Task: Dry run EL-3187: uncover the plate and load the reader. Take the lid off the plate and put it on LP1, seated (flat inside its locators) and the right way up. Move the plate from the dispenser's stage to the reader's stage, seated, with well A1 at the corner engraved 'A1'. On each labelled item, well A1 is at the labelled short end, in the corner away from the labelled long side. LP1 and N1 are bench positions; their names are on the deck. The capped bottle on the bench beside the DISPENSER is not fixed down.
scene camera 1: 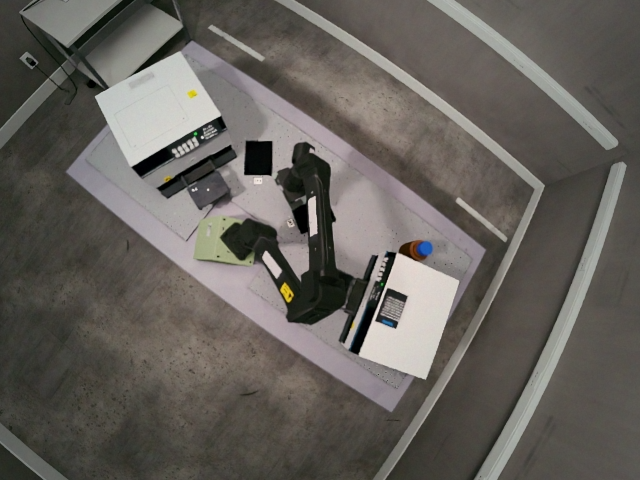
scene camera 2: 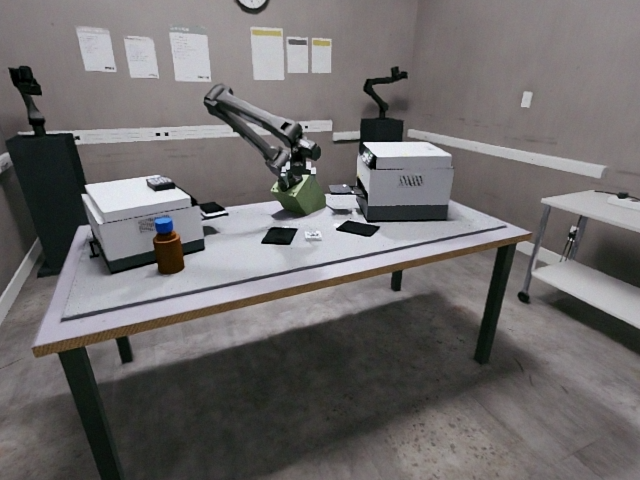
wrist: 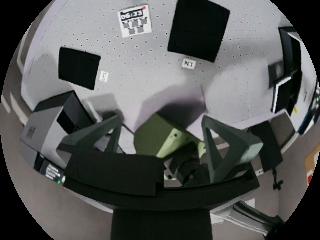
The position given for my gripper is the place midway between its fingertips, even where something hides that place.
Note:
I see my gripper (wrist: pixel 161 119) and a brown capped bottle (scene camera 2: pixel 167 244).
The wrist view does not show the brown capped bottle: it is out of frame.

